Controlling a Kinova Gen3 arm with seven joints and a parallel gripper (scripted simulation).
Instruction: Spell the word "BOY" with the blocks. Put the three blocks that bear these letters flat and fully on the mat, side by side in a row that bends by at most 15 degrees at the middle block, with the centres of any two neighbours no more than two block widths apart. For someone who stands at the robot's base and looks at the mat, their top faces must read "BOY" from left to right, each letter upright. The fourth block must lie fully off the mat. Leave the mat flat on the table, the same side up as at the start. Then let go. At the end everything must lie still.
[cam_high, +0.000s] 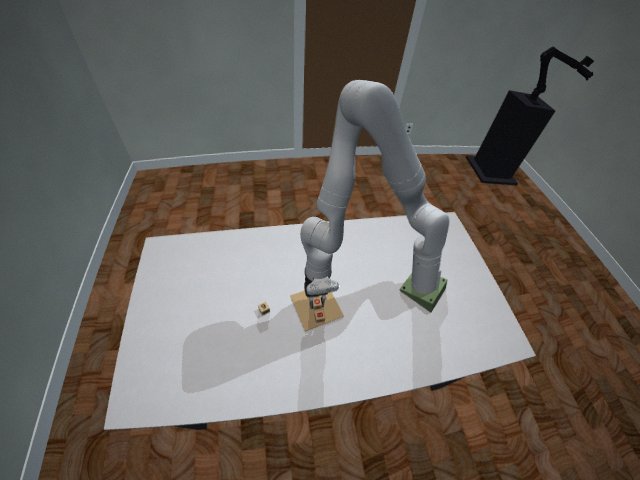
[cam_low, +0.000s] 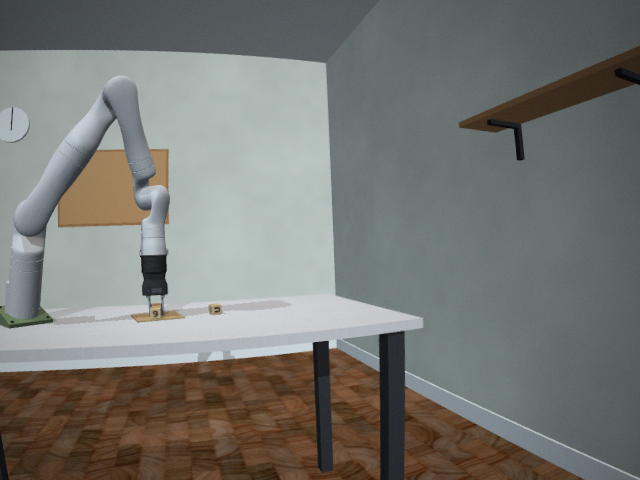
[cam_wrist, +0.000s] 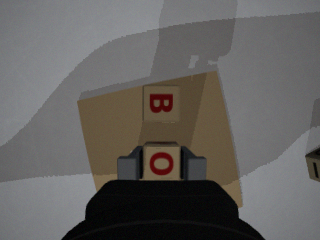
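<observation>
Right now the O block is right at my hand. From my hand the other things lie so: Y block 1 cm ahead, 5 cm to the right; then tan mat 2 cm below; then B block 1 cm behind, 5 cm to the left.
</observation>
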